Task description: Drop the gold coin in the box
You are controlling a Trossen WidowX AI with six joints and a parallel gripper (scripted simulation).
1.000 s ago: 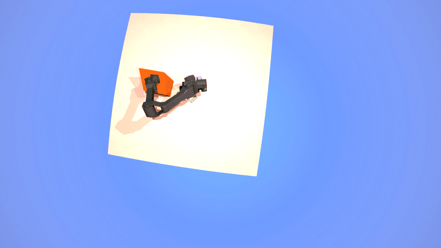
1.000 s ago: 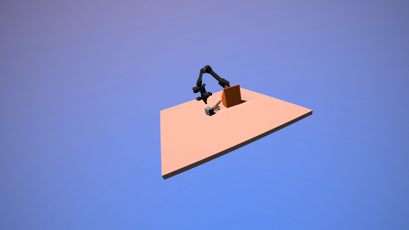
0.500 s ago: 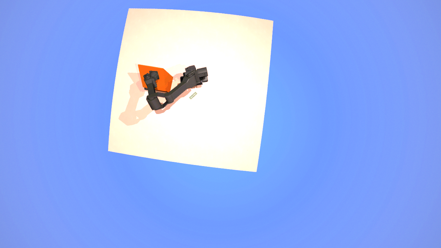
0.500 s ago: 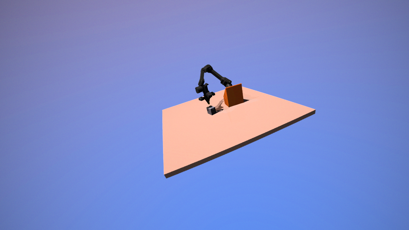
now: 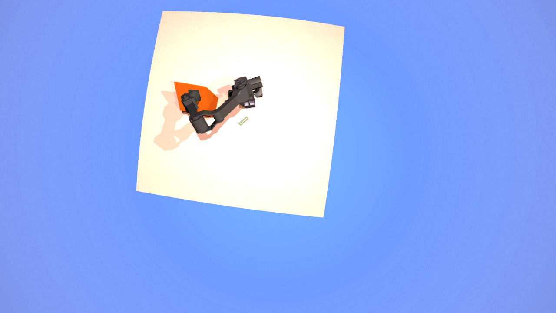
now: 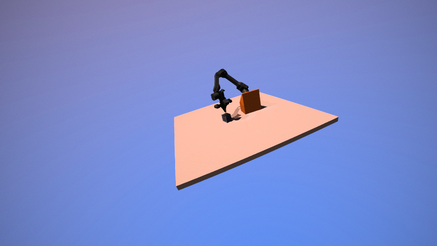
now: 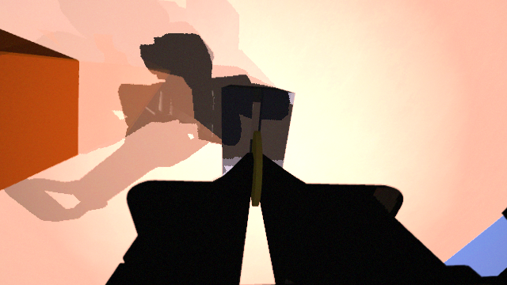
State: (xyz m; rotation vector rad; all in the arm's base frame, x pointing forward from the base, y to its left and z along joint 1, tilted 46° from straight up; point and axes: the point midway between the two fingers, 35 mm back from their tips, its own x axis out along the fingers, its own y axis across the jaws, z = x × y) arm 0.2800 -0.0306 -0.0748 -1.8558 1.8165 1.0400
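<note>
Now: gripper tip 1 cm below the gold coin.
</note>
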